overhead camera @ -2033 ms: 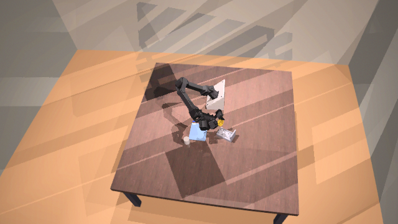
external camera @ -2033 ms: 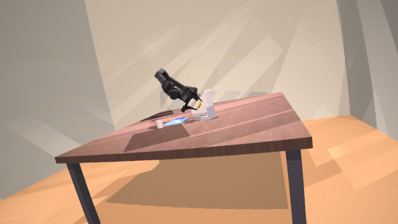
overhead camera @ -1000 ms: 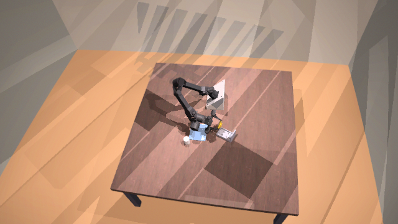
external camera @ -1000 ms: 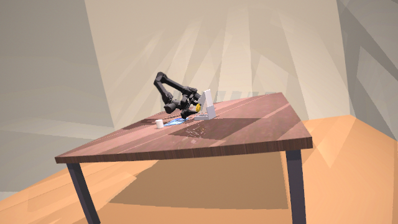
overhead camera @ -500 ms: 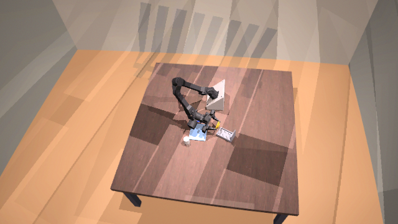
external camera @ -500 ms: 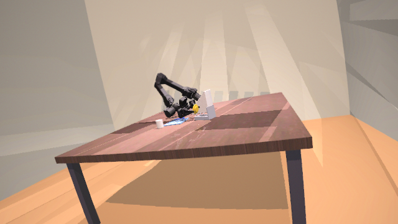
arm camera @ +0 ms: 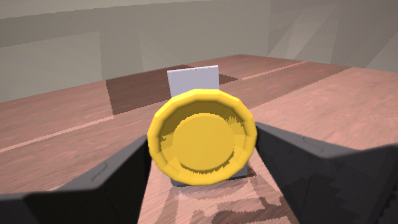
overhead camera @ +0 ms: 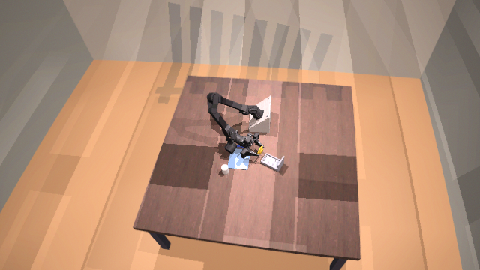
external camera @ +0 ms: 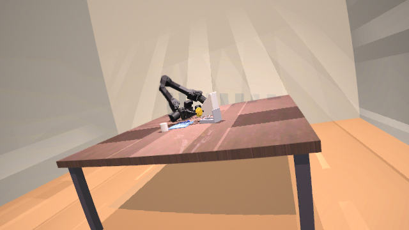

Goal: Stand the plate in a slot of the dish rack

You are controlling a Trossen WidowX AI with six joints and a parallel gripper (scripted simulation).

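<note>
The grey dish rack is 80 mm to the left of my gripper tip, 40 mm below it and 30 mm ahead of it. From my gripper tip the other things lie so: light blue mat (140 mm to the right, 60 mm below, 40 mm ahead); white cup (200 mm to the right, 150 mm ahead, 40 mm below); yellow plate (10 mm to the right).
</note>
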